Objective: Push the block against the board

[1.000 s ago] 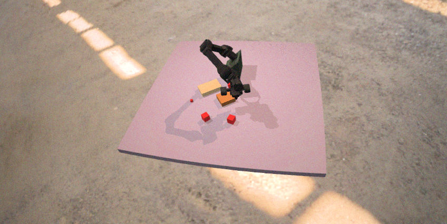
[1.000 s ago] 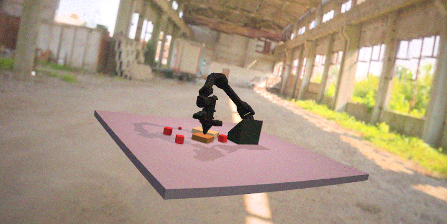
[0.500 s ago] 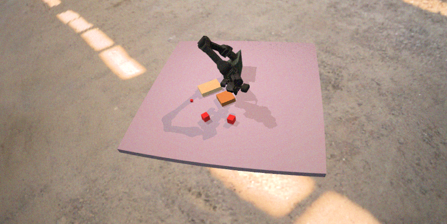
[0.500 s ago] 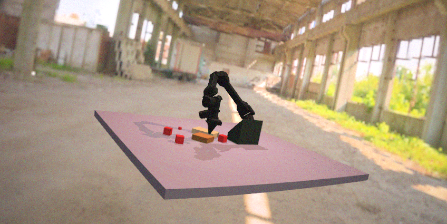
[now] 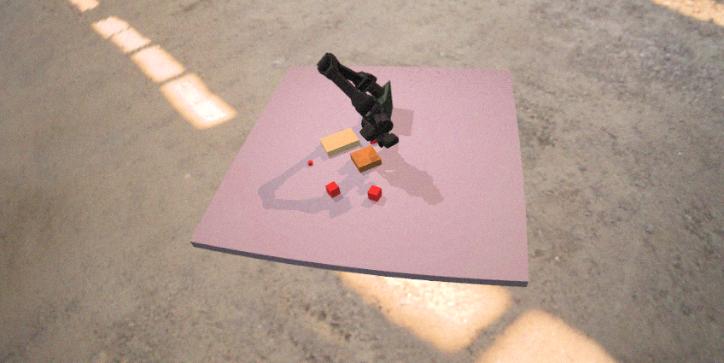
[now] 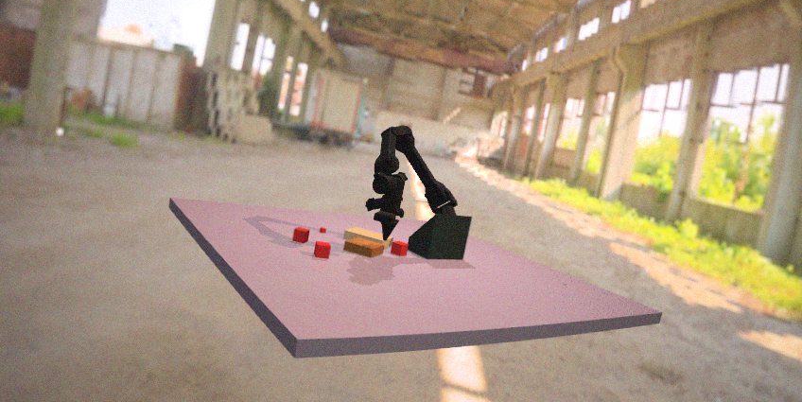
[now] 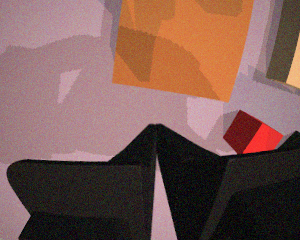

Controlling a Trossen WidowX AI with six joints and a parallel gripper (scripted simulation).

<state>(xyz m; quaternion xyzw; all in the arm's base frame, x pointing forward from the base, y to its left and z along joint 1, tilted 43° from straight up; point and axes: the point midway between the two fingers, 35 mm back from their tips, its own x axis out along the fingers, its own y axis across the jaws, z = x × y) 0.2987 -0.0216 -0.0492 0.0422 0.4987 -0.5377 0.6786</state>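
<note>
My gripper tip is 2 cm short of the square block, 7 cm to the left of it and 4 cm above it. The rest, counted from my gripper tip: red piece: 3 cm ahead, 31 cm to the right, 5 cm below; then board: 9 cm behind, 20 cm to the right, 4 cm below.
</note>
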